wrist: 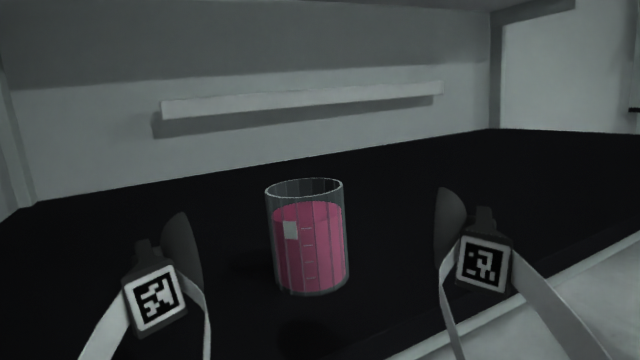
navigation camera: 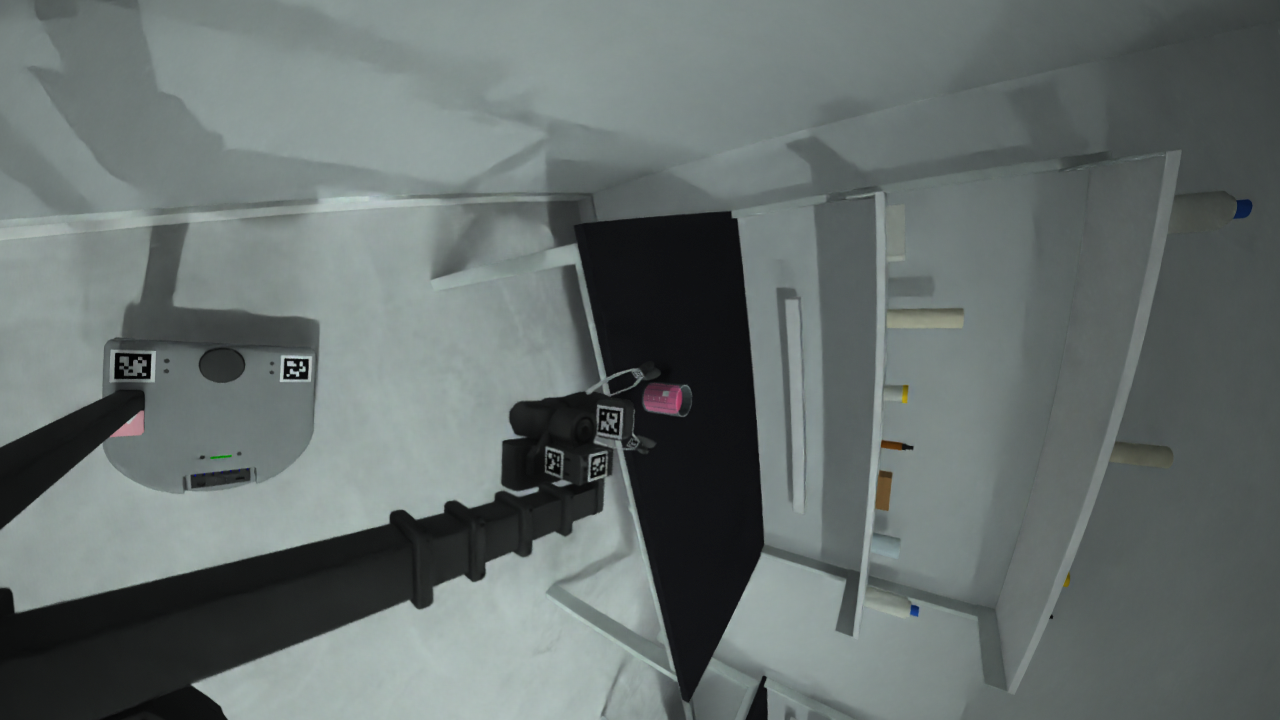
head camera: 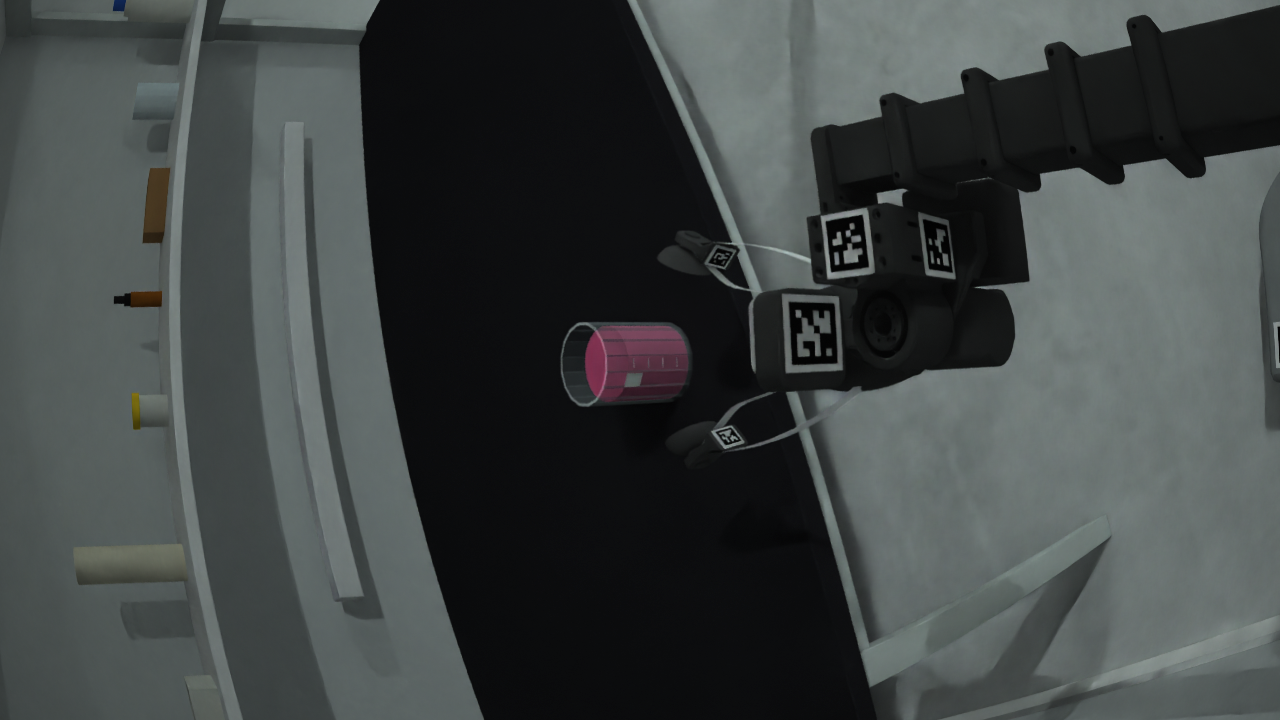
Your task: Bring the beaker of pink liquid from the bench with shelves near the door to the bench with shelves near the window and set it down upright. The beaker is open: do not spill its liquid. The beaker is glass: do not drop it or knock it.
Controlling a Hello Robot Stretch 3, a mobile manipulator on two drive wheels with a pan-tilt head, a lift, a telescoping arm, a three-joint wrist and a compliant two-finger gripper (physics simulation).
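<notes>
The glass beaker of pink liquid (head camera: 640,362) (navigation camera: 665,399) (wrist: 310,250) stands upright on the black top of the bench with shelves (head camera: 501,555) (navigation camera: 707,501) (wrist: 525,165), close to its front edge. Its liquid is level, below the open rim. My gripper (head camera: 689,348) (navigation camera: 646,406) (wrist: 315,227) is open, with its fingers over the bench's front part. In the wrist view the beaker shows between the two fingers, a little left of the middle, with a gap on each side. Neither finger touches it. How far it stands beyond the fingertips is hard to tell.
A pale rail (head camera: 308,358) (navigation camera: 795,402) (wrist: 300,100) runs along the bench's back panel. Above it a shelf (head camera: 192,501) (navigation camera: 872,402) holds several bottles, jars and a brown box (head camera: 156,205) (navigation camera: 883,490). My telescoping arm (head camera: 1029,111) (navigation camera: 340,564) reaches over the floor to the bench.
</notes>
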